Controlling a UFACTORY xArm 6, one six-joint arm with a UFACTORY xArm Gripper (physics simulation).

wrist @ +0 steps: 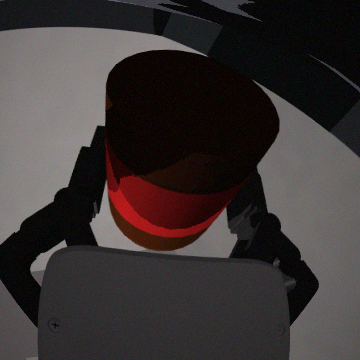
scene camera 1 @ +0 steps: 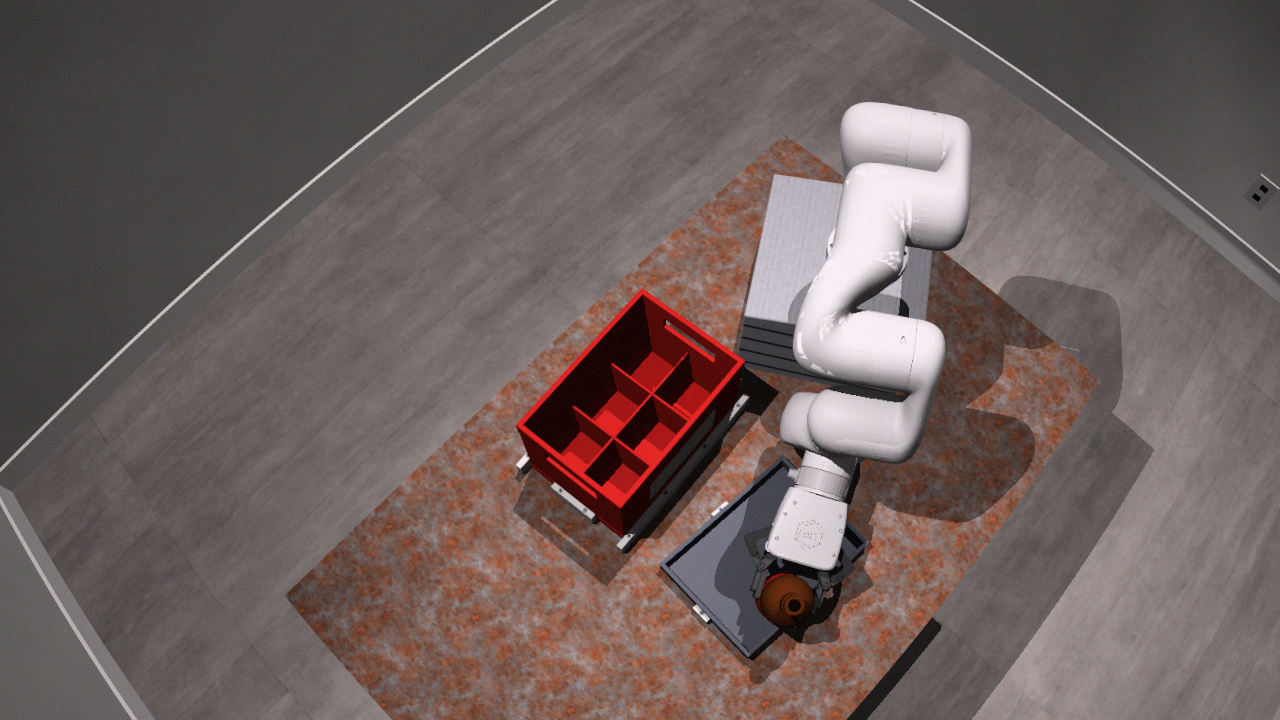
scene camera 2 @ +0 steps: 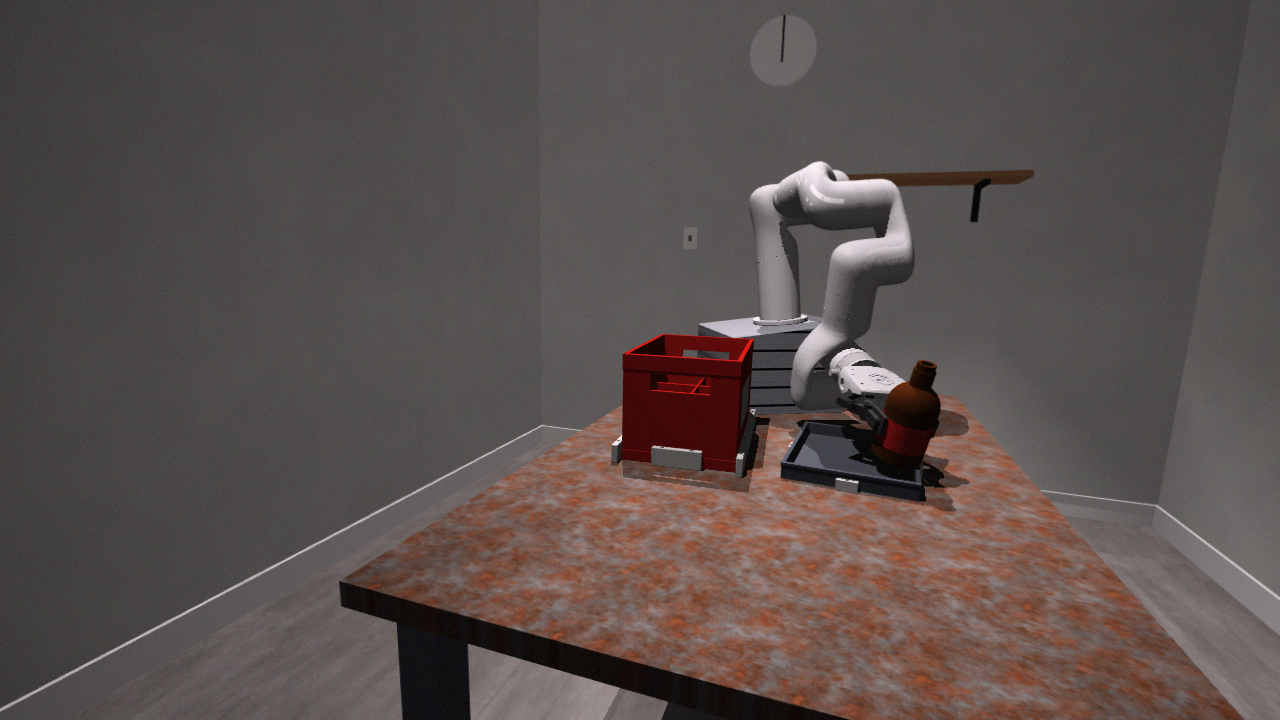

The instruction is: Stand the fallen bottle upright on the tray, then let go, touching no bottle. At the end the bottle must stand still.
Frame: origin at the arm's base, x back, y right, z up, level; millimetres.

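Seen in the pictures: gripper, between the fingertips: (scene camera 2: 909, 428); arm's base, origin of its link: (scene camera 2: 780, 321).
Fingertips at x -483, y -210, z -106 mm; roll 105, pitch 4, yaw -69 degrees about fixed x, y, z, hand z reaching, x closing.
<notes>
Offsets run from my fingertips to a thing's top centre. "spot": to the spot under its first point.
A brown bottle @(dx +3, dy -1, dz +105 mm) (scene camera 1: 786, 600) (scene camera 2: 911, 413) (wrist: 175, 150) with a red label stands nearly upright at the right side of the dark grey tray @(spot: dx +8, dy +128, dz -77 mm) (scene camera 1: 711, 559) (scene camera 2: 827, 452). In scene camera 2 its neck leans a little to the right. Its foot is partly hidden there, and I cannot tell whether it rests flat. My gripper (scene camera 1: 792, 589) (scene camera 2: 874, 425) (wrist: 172, 152) reaches low over the tray, with one finger on each side of the bottle. The fingers stand wide and are shut on the bottle's body; their tips are partly hidden by it in the wrist view.
A red crate @(dx +87, dy +343, dz +93 mm) (scene camera 1: 581, 358) (scene camera 2: 684, 420) with several compartments stands to the left of the tray, between white brackets. The grey base block (scene camera 1: 787, 232) under my arm stands behind. A wooden shelf (scene camera 2: 966, 178) hangs on the back wall.
</notes>
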